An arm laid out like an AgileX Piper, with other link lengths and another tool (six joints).
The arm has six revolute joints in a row. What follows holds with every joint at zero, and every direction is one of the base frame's.
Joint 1 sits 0.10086 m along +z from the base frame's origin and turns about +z.
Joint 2 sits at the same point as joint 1 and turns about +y.
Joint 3 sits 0.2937 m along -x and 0.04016 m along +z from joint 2 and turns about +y.
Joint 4 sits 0.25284 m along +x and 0.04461 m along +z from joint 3 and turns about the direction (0.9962, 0, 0.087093).
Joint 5 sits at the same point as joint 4 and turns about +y.
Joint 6 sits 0.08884 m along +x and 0.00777 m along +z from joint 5 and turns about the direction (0.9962, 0, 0.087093).
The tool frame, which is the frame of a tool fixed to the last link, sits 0.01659 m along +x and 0.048 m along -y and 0.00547 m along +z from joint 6; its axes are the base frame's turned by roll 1.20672, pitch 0.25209 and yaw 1.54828 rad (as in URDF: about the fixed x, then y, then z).
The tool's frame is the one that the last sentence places.
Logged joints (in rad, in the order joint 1, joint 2, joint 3, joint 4, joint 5, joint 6), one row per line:
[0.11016, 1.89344, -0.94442, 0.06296, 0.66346, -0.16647]
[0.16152, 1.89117, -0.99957, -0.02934, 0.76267, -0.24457]
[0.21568, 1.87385, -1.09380, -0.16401, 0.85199, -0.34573]
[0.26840, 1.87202, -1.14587, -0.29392, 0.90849, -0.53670]
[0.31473, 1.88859, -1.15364, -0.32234, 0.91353, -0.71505]
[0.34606, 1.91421, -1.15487, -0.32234, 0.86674, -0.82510]
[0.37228, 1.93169, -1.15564, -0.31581, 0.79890, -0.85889]
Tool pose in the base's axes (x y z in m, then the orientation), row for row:
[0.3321, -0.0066, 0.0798, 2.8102, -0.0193, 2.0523]
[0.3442, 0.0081, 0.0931, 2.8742, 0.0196, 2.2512]
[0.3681, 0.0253, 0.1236, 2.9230, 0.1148, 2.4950]
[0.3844, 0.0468, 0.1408, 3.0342, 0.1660, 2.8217]
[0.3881, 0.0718, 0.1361, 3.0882, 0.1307, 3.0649]
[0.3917, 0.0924, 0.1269, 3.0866, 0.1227, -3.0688]
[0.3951, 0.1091, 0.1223, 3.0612, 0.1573, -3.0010]
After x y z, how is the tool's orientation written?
As angles about the fixed x, y, z axes (roll, pitch, yaw), in radians.
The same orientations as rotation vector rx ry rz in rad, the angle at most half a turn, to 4 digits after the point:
[1.5349, 2.5246, 0.4374]
[1.2835, 2.6991, 0.3502]
[0.9205, 2.8060, 0.2534]
[0.4581, 2.9228, 0.1178]
[0.1101, 3.0061, 0.0727]
[-0.1150, 3.0175, 0.0897]
[-0.2193, 2.9793, 0.1364]

